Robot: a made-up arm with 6 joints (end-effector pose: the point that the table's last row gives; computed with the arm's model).
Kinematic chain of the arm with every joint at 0, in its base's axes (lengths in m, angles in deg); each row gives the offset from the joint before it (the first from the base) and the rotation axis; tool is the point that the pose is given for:
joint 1: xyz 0 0 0.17 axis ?
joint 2: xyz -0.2 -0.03 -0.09 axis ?
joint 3: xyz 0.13 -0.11 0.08 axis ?
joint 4: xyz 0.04 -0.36 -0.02 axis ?
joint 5: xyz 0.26 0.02 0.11 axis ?
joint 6: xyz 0.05 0 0.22 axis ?
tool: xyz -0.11 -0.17 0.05
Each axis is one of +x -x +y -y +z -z.
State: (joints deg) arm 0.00 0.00 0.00 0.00 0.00 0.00
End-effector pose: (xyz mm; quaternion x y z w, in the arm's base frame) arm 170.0 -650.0 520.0 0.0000 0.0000 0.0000 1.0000
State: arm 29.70 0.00 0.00 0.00 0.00 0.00
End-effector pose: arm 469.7 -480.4 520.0 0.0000 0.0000 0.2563 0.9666
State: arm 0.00 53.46 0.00 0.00 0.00 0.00
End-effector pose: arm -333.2 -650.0 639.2 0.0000 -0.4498 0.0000 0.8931
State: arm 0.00 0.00 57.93 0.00 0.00 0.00
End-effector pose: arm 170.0 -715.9 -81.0 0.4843 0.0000 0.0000 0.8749
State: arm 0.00 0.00 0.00 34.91 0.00 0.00
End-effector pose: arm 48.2 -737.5 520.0 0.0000 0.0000 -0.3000 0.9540
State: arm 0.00 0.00 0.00 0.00 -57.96 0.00
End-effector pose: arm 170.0 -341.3 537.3 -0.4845 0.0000 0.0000 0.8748
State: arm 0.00 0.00 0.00 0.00 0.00 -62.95
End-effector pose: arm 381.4 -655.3 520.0 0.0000 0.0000 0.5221 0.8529
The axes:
joint 1: +z
joint 2: -y
joint 3: +x
joint 4: -z
joint 5: +x
joint 6: -z

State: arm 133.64 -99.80 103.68 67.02 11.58 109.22
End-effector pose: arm 797.2 -254.4 -188.1 -0.5935 -0.1746 -0.7712 0.1500
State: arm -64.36 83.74 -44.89 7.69 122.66 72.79
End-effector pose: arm -813.4 356.4 385.8 0.5117 -0.5318 -0.3462 0.5791
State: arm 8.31 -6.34 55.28 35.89 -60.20 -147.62
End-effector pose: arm 586.9 -416.7 -171.8 0.2759 0.1555 0.8803 0.3533
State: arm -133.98 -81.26 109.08 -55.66 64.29 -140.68
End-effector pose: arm -152.3 375.3 -537.6 -0.7682 -0.5699 -0.2378 0.1688
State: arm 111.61 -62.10 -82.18 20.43 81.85 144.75
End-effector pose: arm -335.6 591.1 116.3 -0.2714 -0.2327 -0.2851 0.8893
